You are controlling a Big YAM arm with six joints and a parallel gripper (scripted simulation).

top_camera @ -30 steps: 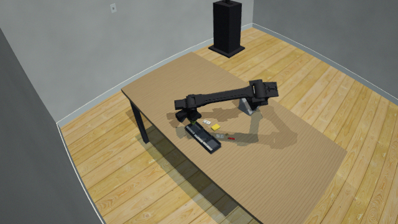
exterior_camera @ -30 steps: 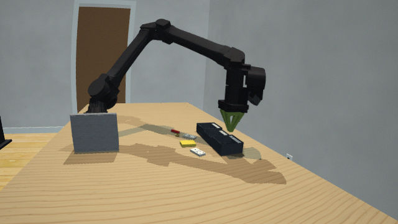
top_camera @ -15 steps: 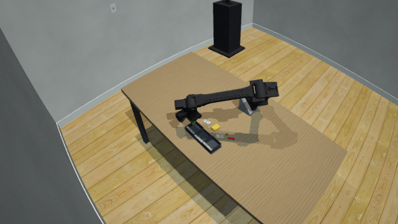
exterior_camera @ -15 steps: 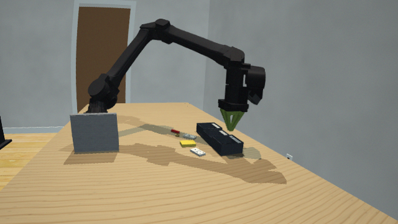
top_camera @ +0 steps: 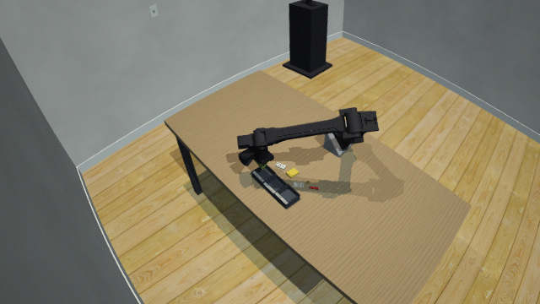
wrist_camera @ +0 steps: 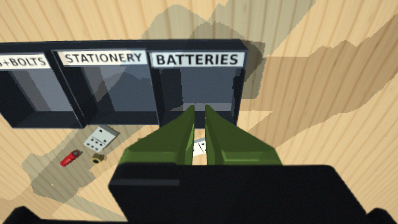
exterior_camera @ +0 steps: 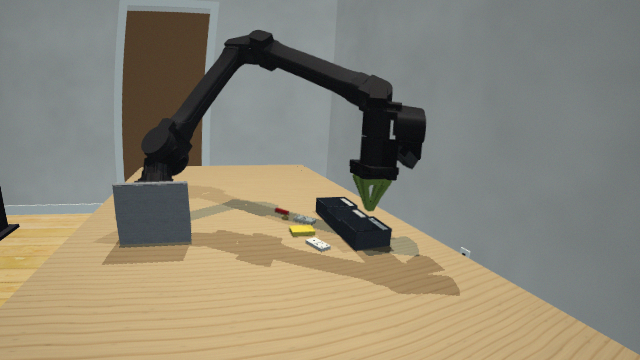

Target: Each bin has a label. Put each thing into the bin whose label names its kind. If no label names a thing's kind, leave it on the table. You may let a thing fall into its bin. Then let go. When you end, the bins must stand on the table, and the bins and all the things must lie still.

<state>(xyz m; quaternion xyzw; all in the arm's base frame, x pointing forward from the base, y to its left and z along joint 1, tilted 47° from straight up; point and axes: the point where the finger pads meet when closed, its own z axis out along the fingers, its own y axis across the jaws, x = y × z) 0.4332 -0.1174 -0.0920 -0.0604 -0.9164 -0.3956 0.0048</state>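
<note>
Right now the long black bin is 90 mm to the left of my hand, 60 mm below it and 10 mm ahead of it. Also, from my hand: yellow block (110 mm behind, 80 mm to the left, 70 mm below); then small nut (180 mm to the left, 120 mm behind, 70 mm below); then red battery (230 mm to the left, 120 mm behind, 70 mm below).
</note>
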